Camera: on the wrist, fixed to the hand. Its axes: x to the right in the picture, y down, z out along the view.
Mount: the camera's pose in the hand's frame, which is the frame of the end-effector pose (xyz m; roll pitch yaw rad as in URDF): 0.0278 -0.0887 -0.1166 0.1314 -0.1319 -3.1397
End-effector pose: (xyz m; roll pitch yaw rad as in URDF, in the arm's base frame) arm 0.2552 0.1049 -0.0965 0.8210 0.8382 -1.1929
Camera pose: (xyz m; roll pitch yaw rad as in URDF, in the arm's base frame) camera 0.2456 0.1966 -0.2137 -0.8144 -0.9207 2.1105
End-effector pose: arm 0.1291 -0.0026 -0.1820 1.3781 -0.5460 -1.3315
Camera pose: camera 0.2429 -0.0578 -0.2610 -1.1706 0.5176 1.9596
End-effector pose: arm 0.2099 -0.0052 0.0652 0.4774 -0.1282 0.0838
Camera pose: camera 0.2579 -0.0265 -0.0744 -0.3415 0.0117 -2.9957
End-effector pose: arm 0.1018 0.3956 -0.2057 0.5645 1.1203 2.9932
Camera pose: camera 0.2216 0.3904 -0.2943 -0.6297 -1.2237 0.0647
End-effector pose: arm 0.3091 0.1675 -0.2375 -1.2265 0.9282 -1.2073
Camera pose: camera 0.1970 0.0692 -0.2333 1.5348 -0.9636 1.7167
